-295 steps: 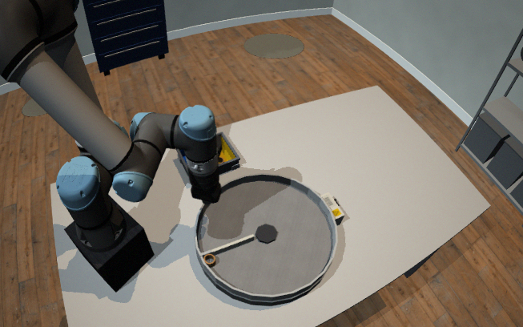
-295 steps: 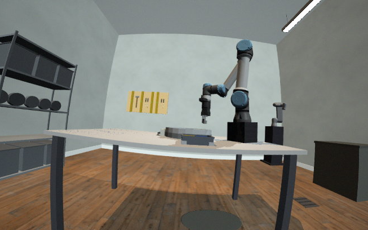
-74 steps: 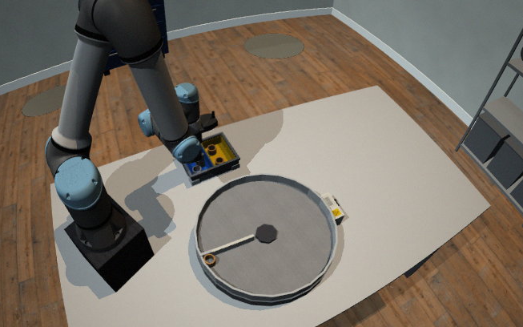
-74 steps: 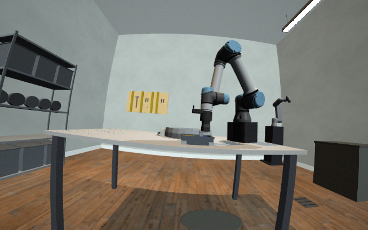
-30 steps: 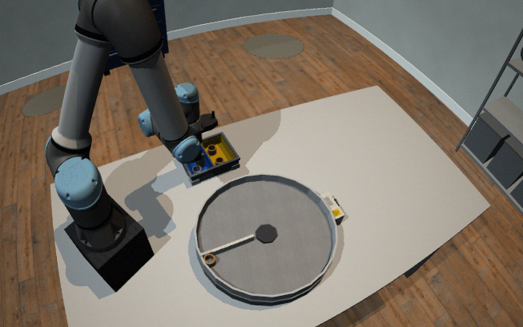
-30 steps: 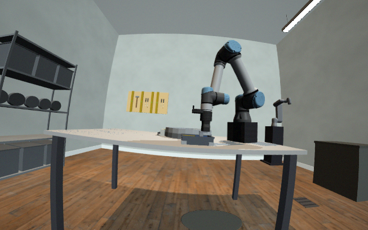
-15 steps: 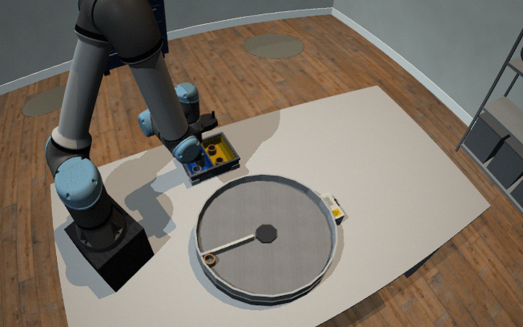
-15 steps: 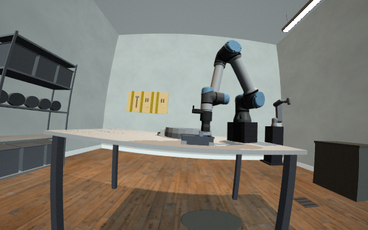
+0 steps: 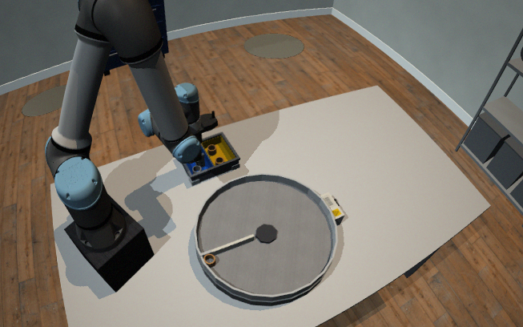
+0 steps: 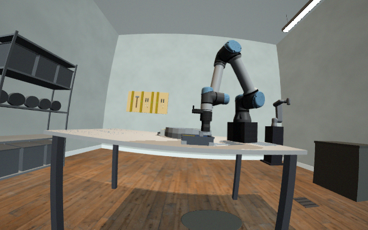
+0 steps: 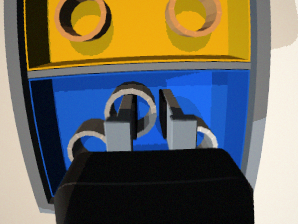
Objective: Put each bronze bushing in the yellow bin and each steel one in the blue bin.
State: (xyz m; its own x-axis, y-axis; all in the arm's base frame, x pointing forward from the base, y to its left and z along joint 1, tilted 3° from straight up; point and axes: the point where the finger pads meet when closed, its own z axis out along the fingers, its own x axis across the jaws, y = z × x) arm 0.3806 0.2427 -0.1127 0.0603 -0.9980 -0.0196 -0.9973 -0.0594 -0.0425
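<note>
My gripper is now 30 mm short of the bin and 10 mm to the right of it. Also, from my hand: round grey turntable (80 mm ahead, 370 mm to the right, 20 mm above).
</note>
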